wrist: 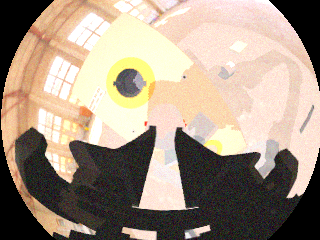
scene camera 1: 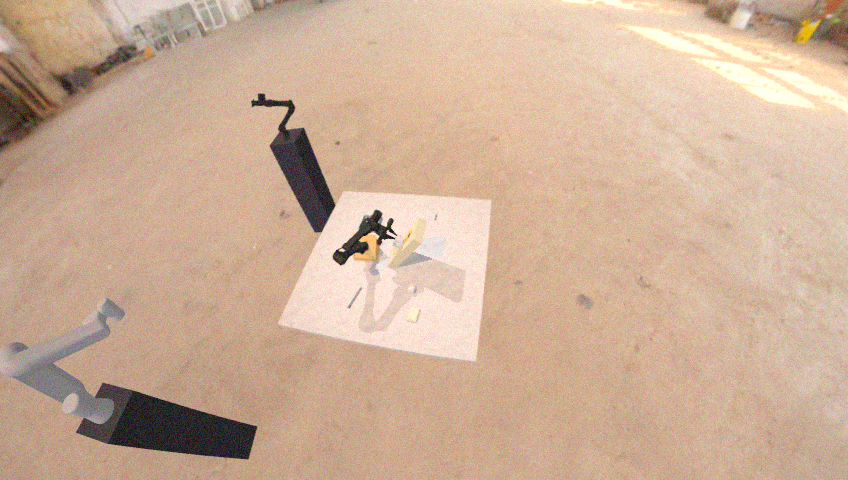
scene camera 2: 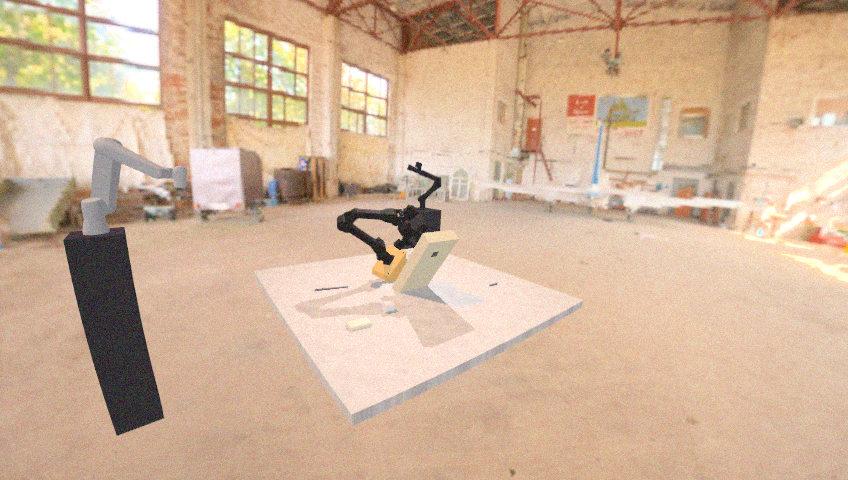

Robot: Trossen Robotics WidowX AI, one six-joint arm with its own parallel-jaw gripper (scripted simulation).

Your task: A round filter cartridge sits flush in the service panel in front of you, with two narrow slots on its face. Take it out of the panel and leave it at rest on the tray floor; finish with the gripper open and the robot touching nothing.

In view: the gripper [wrist: 165, 131] and a pale yellow service panel [scene camera 2: 432, 249].
The pale yellow service panel also shows in the wrist view [wrist: 133, 67] and in scene camera 1 [scene camera 1: 412, 239].
